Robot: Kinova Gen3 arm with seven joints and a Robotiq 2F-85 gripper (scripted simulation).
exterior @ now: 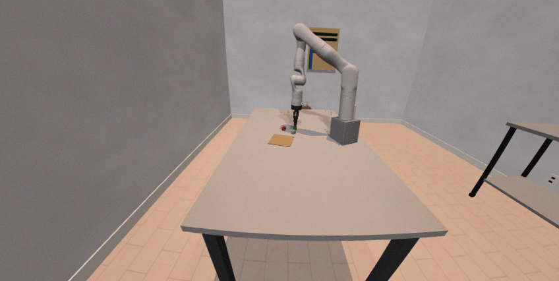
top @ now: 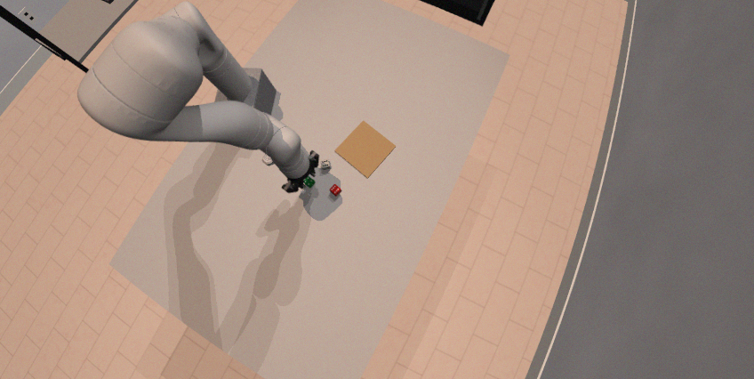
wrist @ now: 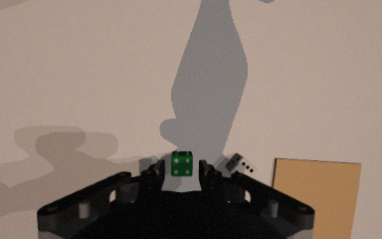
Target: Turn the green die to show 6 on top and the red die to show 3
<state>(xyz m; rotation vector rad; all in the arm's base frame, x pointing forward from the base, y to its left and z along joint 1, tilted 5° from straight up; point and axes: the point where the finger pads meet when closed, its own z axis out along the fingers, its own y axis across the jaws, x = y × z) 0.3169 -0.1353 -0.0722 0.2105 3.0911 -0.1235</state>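
Right now my hand is 40 mm above the green die. From my hand the other things lie so: white die: 20 mm ahead, 70 mm to the left, 40 mm below; red die: 90 mm ahead, 20 mm to the left, 40 mm below; tan mat: 100 mm ahead, 180 mm to the left, 50 mm below.
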